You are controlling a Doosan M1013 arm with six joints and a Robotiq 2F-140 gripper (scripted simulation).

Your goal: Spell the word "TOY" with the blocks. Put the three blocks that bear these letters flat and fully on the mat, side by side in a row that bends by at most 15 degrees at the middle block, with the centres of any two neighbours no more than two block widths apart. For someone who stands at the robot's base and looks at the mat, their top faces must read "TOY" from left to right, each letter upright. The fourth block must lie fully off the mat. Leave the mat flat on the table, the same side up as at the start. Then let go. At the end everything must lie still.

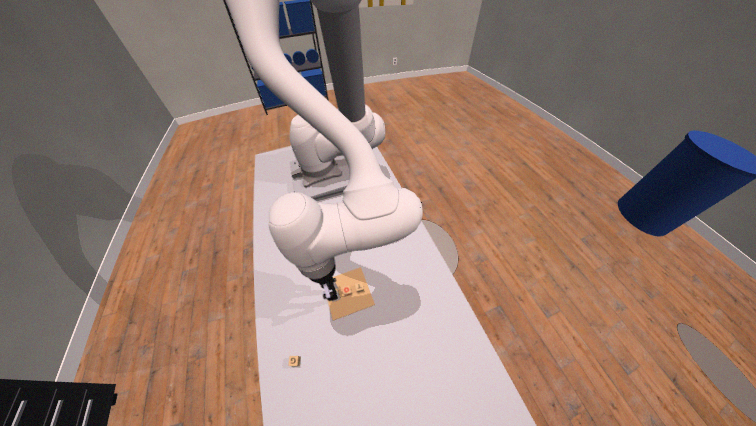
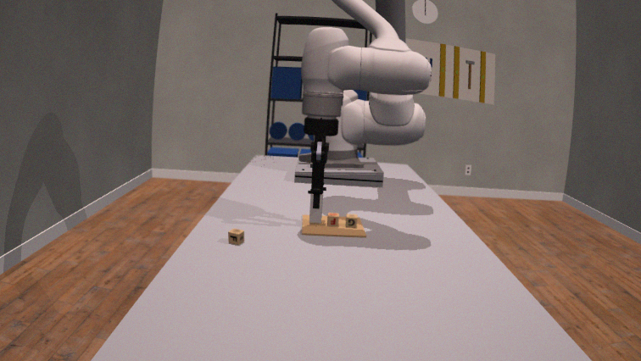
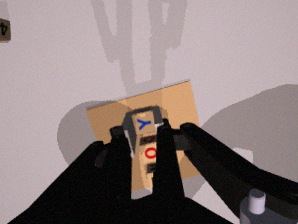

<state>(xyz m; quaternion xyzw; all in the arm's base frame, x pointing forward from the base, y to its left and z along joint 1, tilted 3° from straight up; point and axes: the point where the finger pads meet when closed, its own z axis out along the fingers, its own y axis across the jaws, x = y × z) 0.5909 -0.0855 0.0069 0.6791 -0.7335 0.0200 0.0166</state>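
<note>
Right now my hand is 4 cm to the right of the tan mat and 4 cm above it. From my hand the other things lie so: T block (8 cm to the left, 3 cm below, 1 cm ahead).
</note>
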